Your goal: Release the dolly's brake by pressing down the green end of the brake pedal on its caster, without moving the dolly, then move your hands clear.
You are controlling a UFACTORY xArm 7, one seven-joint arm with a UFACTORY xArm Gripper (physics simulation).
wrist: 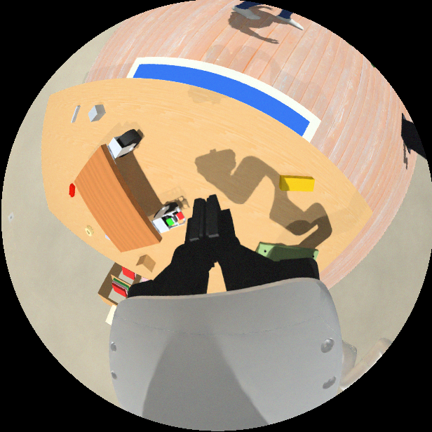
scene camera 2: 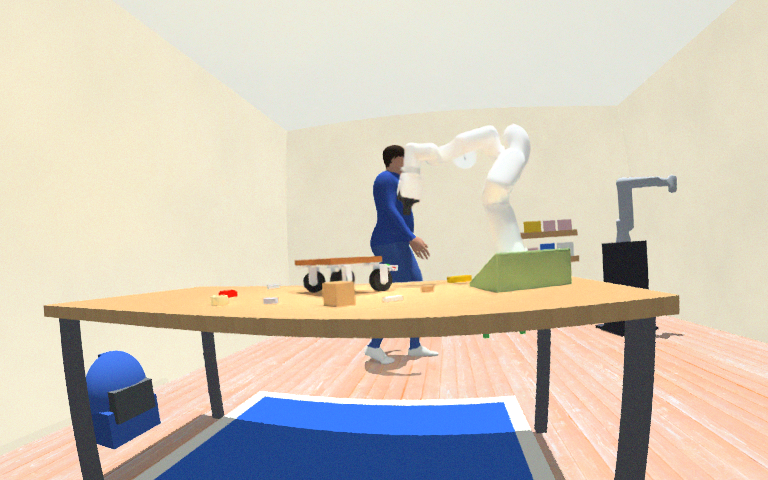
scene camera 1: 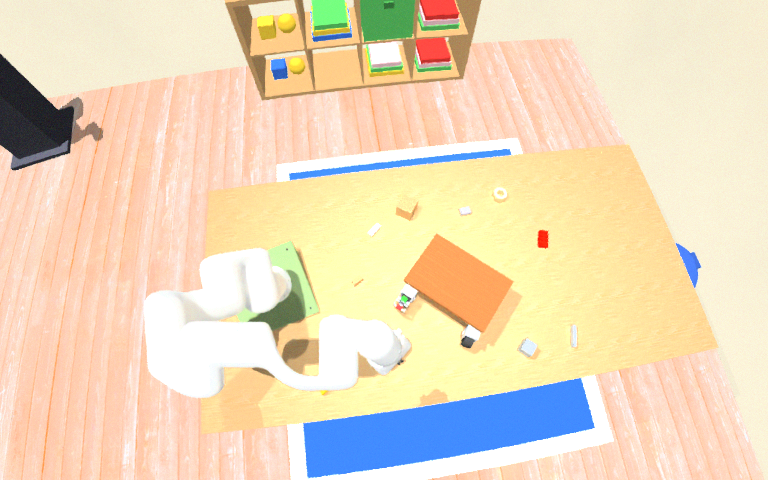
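The dolly (scene camera 1: pixel 459 281) (scene camera 2: pixel 338 260) (wrist: pixel 112 200) has an orange-brown deck and stands on black-wheeled casters. One caster carries the brake pedal, with a green end (scene camera 1: pixel 404 298) (wrist: pixel 170 221) nearer the deck and a red end (scene camera 1: pixel 398 306) (wrist: pixel 180 215) farther out. My gripper (scene camera 2: pixel 408 211) (wrist: pixel 210 210) is shut and empty, its black fingers side by side. It hangs well above the table, apart from the pedal, and in the second scene view it is to the right of and higher than the dolly. In the first scene view the arm's white wrist mostly hides the fingers.
The second caster (scene camera 1: pixel 470 336) (wrist: pixel 125 143) sticks out at another dolly corner. A yellow block (scene camera 2: pixel 459 279) (wrist: pixel 297 183) lies near the green base (scene camera 1: pixel 300 277) (scene camera 2: pixel 523 271) (wrist: pixel 287 251). A brown cube (scene camera 1: pixel 406 208) (scene camera 2: pixel 338 294) (wrist: pixel 146 263) and a grey cube (scene camera 1: pixel 527 347) (wrist: pixel 97 113) stand around the dolly. A person (scene camera 2: pixel 390 220) stands beyond the table.
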